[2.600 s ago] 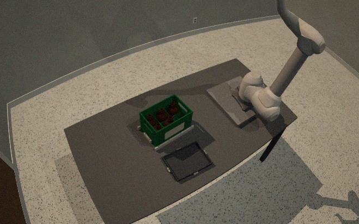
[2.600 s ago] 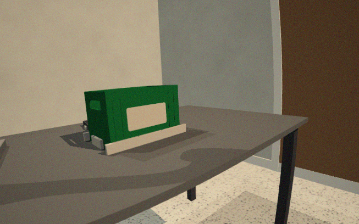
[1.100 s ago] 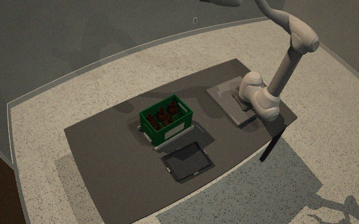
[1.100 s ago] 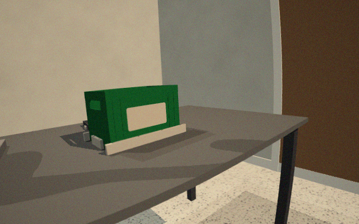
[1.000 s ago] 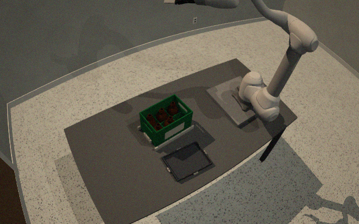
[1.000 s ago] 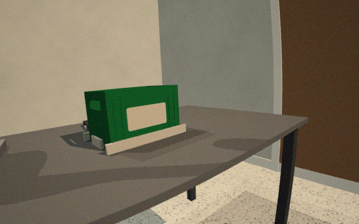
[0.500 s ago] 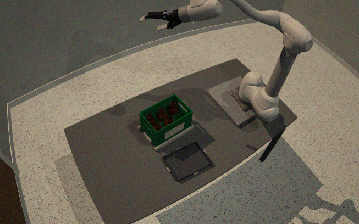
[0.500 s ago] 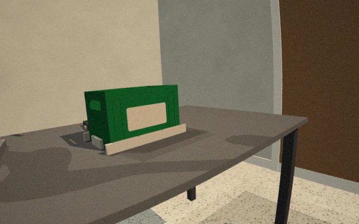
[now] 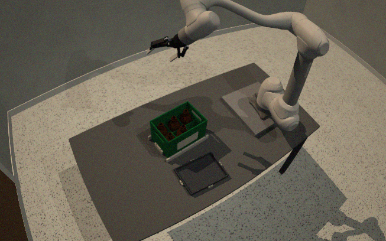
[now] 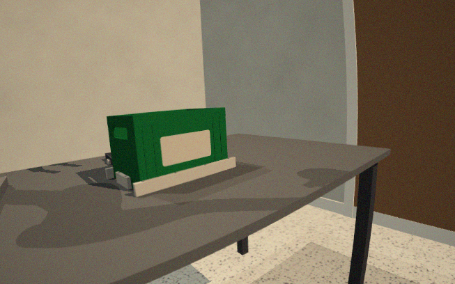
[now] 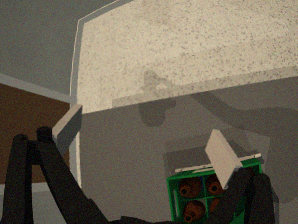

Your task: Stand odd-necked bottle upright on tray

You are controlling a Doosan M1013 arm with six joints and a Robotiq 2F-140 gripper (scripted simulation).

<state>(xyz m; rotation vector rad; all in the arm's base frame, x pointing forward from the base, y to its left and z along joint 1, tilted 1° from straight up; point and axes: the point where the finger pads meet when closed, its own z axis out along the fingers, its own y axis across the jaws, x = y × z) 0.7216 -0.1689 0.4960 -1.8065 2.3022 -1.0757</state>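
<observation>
My gripper is now 45 cm above the crate, 17 cm to the right of it and 5 cm past it. The rest, counted from my hand: bottle (45 cm below, 23 cm to the left, 3 cm ahead); then black tray (52 cm below, 45 cm to the left, 7 cm behind).
</observation>
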